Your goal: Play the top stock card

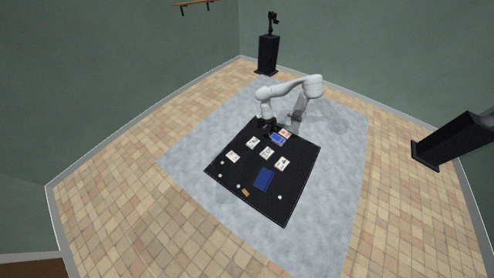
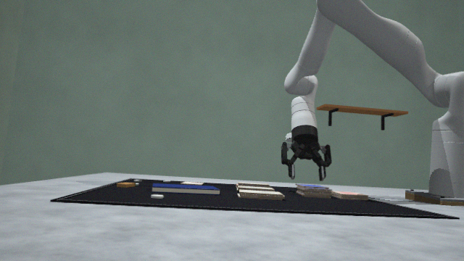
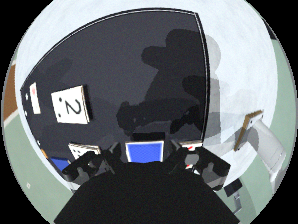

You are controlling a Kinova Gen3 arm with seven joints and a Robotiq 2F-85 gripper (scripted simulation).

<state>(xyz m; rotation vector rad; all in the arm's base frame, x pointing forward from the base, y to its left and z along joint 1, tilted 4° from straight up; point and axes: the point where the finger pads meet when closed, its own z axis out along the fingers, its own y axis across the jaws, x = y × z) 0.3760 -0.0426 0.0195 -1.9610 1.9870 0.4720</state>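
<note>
Right now the blue-backed card is 5 cm to the left of my hand and 2 cm below it.
</note>
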